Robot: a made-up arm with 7 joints.
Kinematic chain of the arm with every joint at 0, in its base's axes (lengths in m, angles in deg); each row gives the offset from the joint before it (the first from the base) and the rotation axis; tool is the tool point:
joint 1: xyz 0 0 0.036 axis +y
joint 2: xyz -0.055 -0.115 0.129 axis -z
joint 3: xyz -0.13 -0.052 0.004 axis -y
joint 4: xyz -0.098 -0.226 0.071 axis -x
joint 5: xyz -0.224 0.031 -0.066 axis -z
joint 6: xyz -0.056 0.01 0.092 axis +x
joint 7: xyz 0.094 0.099 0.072 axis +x
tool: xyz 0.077 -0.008 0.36
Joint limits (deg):
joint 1: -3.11..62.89
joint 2: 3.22..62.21
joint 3: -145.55..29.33
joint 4: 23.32..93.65
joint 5: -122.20..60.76
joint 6: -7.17..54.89
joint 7: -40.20..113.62
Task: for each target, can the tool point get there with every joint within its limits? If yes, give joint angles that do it. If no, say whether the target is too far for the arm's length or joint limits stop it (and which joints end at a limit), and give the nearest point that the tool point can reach.
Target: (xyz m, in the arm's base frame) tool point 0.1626 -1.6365 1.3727
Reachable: no: too far | nearest point 0.0950 -0.6089 0.8167 | short by 1.170 m
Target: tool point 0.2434 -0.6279 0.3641
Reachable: yes | joints 42.95 29.14 -107.85 44.28 32.94 27.45 76.93
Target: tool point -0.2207 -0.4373 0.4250
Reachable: yes | joints 31.00 19.00 -15.44 45.53 -34.24 40.80 91.53
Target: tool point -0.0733 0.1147 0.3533
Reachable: yes | joints 10.98 39.15 -17.66 70.72 -68.31 26.18 13.75
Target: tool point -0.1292 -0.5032 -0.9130
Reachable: no: joint limits stop it (at a limit: joint 1, joint 2, joint 3, joint 4, joint 6) | nearest point 0.0802 -0.3873 -0.3946 | short by 0.571 m
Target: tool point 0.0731 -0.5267 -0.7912
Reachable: no: joint limits stop it (at a limit: joint 1, joint 2, joint 3, joint 4, joint 6) | nearest point 0.1477 -0.4154 -0.4074 | short by 0.407 m
